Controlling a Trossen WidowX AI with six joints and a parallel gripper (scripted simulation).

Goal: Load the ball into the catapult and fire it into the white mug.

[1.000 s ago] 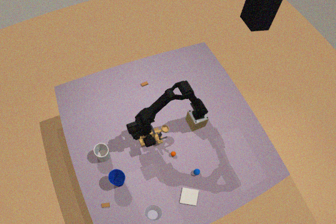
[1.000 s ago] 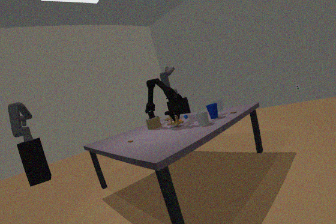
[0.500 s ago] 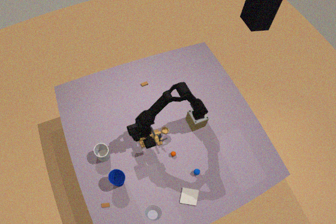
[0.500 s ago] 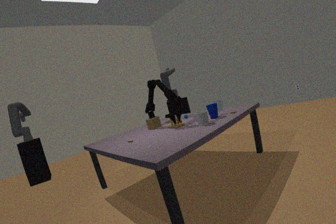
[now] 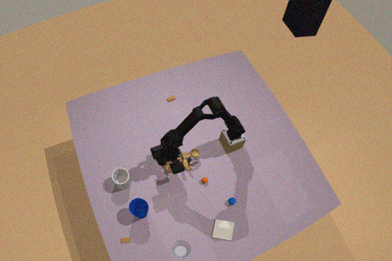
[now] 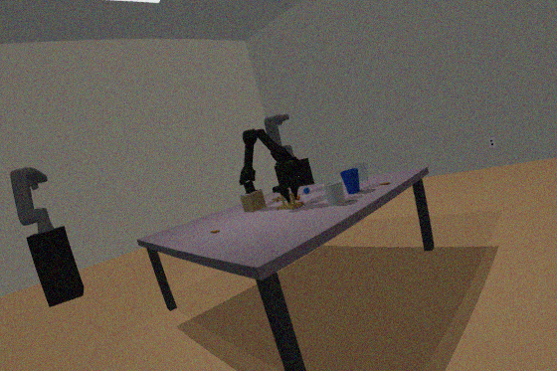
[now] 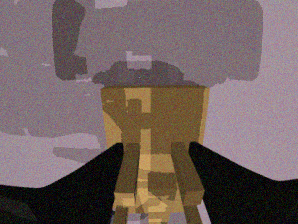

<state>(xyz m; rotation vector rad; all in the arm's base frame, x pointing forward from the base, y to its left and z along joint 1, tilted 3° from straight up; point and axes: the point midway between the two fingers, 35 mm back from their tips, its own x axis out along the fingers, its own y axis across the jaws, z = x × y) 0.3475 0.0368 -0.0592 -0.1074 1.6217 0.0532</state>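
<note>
My gripper tip is now 14 cm to the right of the orange ball, 14 cm past it and 2 cm above it. Also, from my gripper tip: blue cup (23 cm to the left, 23 cm ahead); then white mug (28 cm ahead, 4 cm to the left); then wooden catapult (7 cm behind, 2 cm above, 1 cm to the left).
</note>
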